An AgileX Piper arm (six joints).
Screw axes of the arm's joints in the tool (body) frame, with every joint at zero. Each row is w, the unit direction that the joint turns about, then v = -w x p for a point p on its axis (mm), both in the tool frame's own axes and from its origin. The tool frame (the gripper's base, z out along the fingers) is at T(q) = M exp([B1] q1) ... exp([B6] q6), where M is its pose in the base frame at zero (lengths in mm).
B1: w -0.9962 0 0.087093 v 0 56.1 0
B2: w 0 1 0 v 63.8 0 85
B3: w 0 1 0 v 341.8 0 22
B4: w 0 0 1 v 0 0 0
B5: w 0 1 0 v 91 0 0
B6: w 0 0 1 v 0 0 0
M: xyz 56.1 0 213.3 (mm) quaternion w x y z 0.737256 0 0.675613 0
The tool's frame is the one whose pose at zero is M.
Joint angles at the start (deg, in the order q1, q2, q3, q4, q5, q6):
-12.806 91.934 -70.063 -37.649 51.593 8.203
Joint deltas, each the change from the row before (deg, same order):
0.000 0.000 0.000 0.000 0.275 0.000
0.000 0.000 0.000 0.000 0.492 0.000
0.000 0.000 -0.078 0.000 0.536 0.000
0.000 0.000 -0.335 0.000 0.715 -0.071
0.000 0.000 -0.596 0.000 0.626 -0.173
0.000 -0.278 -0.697 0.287 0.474 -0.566
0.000 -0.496 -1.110 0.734 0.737 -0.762
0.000 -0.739 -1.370 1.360 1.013 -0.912
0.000 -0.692 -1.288 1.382 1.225 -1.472
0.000 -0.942 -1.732 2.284 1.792 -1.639
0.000 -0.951 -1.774 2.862 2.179 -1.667
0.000 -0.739 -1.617 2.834 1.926 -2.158
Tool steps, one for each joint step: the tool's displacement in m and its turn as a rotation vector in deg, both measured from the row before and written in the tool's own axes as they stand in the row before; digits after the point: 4 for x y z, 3 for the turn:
0.0004 -0.0001 0.0000 0.039 0.272 0.000
0.0008 -0.0001 0.0000 0.070 0.487 0.000
0.0006 -0.0003 -0.0002 0.096 0.465 0.038
0.0000 -0.0011 -0.0010 0.185 0.428 0.093
-0.0010 -0.0018 -0.0018 0.234 0.123 0.121
-0.0013 -0.0025 -0.0037 0.070 -0.312 0.084
-0.0019 -0.0038 -0.0062 -0.115 -0.536 0.451
-0.0019 -0.0045 -0.0085 -0.506 -0.644 0.875
-0.0012 -0.0039 -0.0082 -0.582 -0.356 0.222
-0.0011 -0.0045 -0.0113 -1.220 -0.385 0.786
-0.0004 -0.0033 -0.0118 -1.823 -0.121 0.932
-0.0005 -0.0018 -0.0103 -2.018 -0.173 0.106

